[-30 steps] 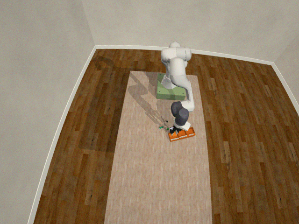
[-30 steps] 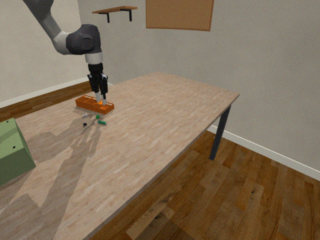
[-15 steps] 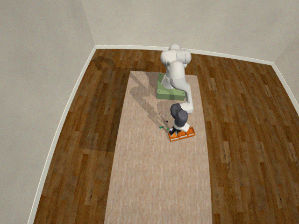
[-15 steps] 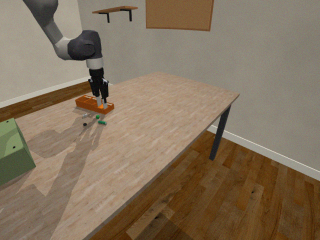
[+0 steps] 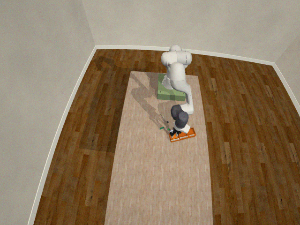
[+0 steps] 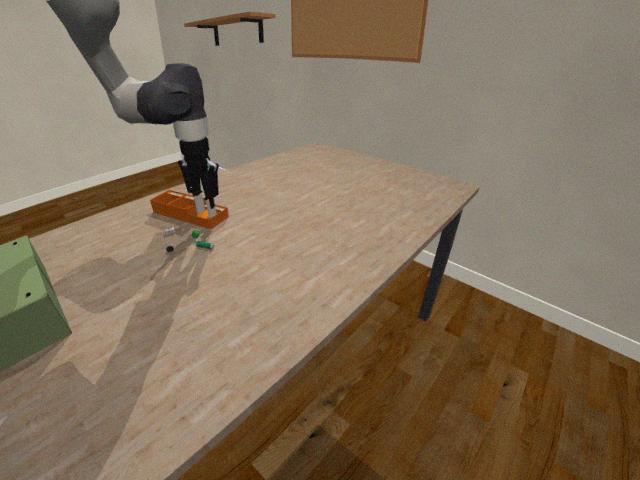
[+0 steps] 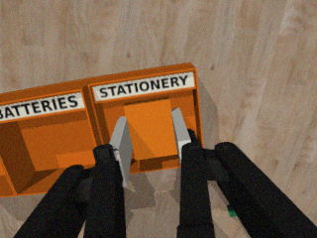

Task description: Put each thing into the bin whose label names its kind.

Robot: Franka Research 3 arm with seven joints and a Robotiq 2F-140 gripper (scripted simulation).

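The orange block is 30 mm below my hand. The rest, counted from my hand: white piece (120 mm behind, 20 mm to the left, 40 mm below); labelled bins (30 mm behind, 80 mm to the left, 30 mm below); small green cube (70 mm behind, 60 mm to the right, 40 mm below).
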